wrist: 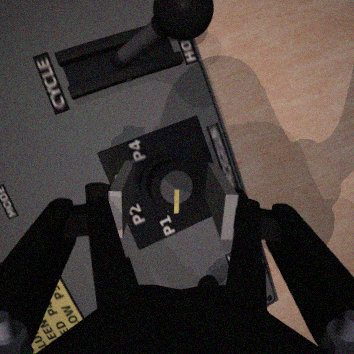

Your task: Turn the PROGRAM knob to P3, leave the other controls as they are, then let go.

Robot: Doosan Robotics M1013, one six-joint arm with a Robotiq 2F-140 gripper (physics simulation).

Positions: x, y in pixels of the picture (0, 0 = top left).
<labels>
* my gripper: 170, 178
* grey control panel: 78, 117
</labels>
